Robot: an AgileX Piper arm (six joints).
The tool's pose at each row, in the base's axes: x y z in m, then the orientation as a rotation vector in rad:
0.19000 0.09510 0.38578 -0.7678 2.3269 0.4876
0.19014 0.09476 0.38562 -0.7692 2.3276 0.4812
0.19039 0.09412 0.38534 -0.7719 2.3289 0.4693
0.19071 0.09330 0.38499 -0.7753 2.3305 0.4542
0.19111 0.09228 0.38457 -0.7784 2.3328 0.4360
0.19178 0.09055 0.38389 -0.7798 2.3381 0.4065
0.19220 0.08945 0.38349 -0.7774 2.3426 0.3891
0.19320 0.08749 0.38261 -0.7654 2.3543 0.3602
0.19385 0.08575 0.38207 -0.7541 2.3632 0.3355
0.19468 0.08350 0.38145 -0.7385 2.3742 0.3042
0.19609 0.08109 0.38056 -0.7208 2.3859 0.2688
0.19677 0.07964 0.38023 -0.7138 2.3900 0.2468
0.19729 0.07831 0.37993 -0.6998 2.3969 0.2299
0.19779 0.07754 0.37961 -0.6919 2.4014 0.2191
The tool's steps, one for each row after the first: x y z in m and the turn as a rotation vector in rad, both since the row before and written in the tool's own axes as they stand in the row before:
0.00015 -0.00037 0.00001 0.0041 0.0017 -0.0023
0.00029 -0.00068 -0.00001 0.0076 0.0032 -0.0044
0.00036 -0.00087 -0.00001 0.0096 0.0040 -0.0056
0.00045 -0.00108 -0.00001 0.0118 0.0049 -0.0060
0.00075 -0.00183 -0.00001 0.0201 0.0084 -0.0068
0.00047 -0.00115 -0.00001 0.0127 0.0052 -0.0015
0.00079 -0.00222 0.00026 0.0230 0.0100 0.0041
0.00069 -0.00181 -0.00002 0.0200 0.0075 0.0039
0.00084 -0.00233 -0.00003 0.0256 0.0092 0.0057
0.00069 -0.00281 0.00047 0.0289 0.0101 0.0063
0.00038 -0.00159 0.00009 0.0171 0.0047 0.0004
0.00042 -0.00140 0.00005 0.0152 0.0049 0.0071
0.00019 -0.00092 0.00026 0.0094 0.0035 0.0039

